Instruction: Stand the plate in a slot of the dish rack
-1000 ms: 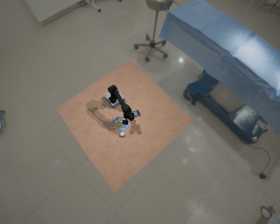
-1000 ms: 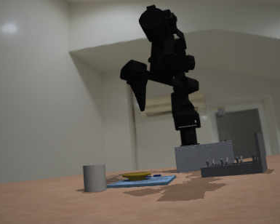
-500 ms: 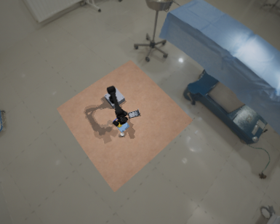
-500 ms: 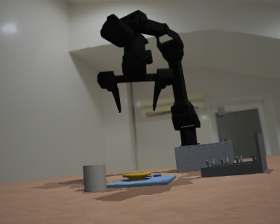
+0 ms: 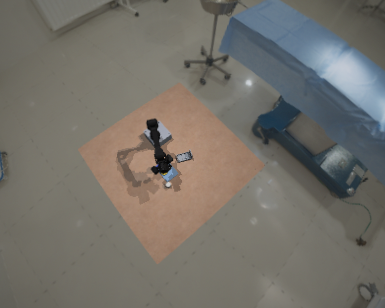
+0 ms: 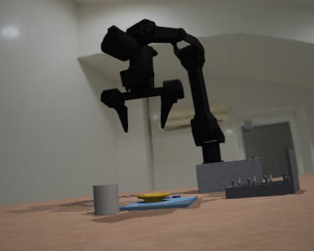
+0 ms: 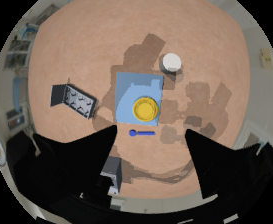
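My gripper tip is now 20 mm past the yellow plate, 10 mm to the right of it and 150 mm above it. The rest, counted from my gripper tip: cup: 100 mm ahead, 60 mm to the right, 140 mm below; blue utensil: 100 mm behind, 30 mm to the left, 160 mm below; blue mat: 10 mm ahead, 30 mm to the left, 160 mm below.
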